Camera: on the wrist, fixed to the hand. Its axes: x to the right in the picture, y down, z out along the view.
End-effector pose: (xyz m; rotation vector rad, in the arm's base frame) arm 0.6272 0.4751 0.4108 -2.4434 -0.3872 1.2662
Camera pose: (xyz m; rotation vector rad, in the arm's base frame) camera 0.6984 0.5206 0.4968 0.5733 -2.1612 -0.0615
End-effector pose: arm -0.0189 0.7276 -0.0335 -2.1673 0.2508 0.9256
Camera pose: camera 0.0617 0.7099 0.0544 -0.0281 -2.2658 -0.5738
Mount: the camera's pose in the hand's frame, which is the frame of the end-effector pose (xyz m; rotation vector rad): -0.0043 -0.0728 -0.0960 -0.0834 0.5568 3.0652
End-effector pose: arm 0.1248 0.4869 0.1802 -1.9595 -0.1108 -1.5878
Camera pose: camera 0.0100 0.4994 0.2147 0.1134 1.8625 0.3690
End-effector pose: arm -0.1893 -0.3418 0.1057 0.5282 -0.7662 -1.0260
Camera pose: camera -0.1568 -0.3656 -0.0079 -0.6653 -0.2224 1.8625
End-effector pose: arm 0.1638 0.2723 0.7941 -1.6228 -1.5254 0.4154
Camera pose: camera 0.1859 0.2274 0.9038 1.9564 -2.1156 -0.8654
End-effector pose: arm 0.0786 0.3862 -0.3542 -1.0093 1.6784 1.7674
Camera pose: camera 0.1546 0.3008 -0.3923 -1.0443 -0.8709 -0.4437
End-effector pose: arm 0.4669 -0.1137 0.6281 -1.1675 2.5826 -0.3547
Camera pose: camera 0.4858 -0.1471 0.7424 -2.7236 -1.3349 -0.2742
